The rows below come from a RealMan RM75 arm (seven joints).
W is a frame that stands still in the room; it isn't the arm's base.
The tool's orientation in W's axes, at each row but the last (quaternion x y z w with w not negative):
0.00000, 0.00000, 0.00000, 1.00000
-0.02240, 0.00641, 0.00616, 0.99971
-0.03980, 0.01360, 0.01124, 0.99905
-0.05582, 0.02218, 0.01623, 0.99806
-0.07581, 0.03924, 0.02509, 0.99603
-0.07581, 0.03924, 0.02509, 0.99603
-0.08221, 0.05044, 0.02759, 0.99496
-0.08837, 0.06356, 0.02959, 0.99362
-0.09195, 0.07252, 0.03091, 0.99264
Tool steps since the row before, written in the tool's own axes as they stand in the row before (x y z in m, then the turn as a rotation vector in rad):
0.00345, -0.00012, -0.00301, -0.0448, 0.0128, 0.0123
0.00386, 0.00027, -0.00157, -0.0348, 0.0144, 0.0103
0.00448, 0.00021, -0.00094, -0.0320, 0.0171, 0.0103
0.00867, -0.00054, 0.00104, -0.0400, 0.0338, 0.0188
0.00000, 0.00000, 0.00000, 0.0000, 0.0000, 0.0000
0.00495, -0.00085, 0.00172, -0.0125, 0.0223, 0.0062
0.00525, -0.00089, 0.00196, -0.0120, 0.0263, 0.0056
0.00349, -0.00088, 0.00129, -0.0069, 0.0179, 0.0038
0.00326, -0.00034, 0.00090, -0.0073, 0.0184, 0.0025
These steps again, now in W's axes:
0.00345, -0.00012, -0.00301, -0.0448, 0.0128, 0.0123
0.00384, 0.00025, -0.00163, -0.0348, 0.0144, 0.0101
0.00445, 0.00023, -0.00108, -0.0321, 0.0172, 0.0098
0.00872, -0.00016, 0.00069, -0.0403, 0.0345, 0.0168
0.00000, 0.00000, 0.00000, 0.0000, 0.0000, 0.0000
0.00510, -0.00036, 0.00142, -0.0132, 0.0224, 0.0038
0.00546, -0.00031, 0.00152, -0.0130, 0.0263, 0.0025
0.00367, -0.00047, 0.00095, -0.0076, 0.0179, 0.0015
0.00337, -0.00001, 0.00045, -0.0082, 0.0182, 0.0002

